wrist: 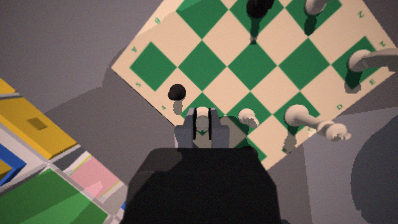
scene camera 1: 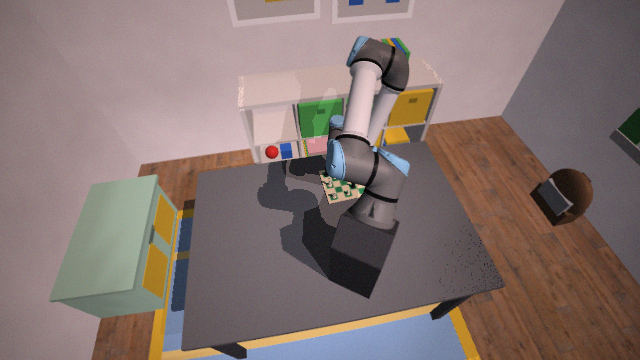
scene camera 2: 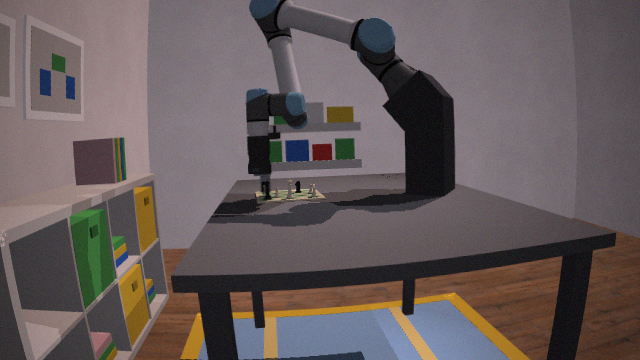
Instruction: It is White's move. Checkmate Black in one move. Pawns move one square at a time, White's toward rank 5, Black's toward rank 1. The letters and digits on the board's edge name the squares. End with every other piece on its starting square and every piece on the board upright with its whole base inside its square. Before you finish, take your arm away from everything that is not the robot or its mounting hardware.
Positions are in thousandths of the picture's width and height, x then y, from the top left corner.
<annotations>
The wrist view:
my gripper: 509, 525
chessboard: 577, 279
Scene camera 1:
chessboard: 530, 521
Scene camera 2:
my gripper: 415, 535
</annotations>
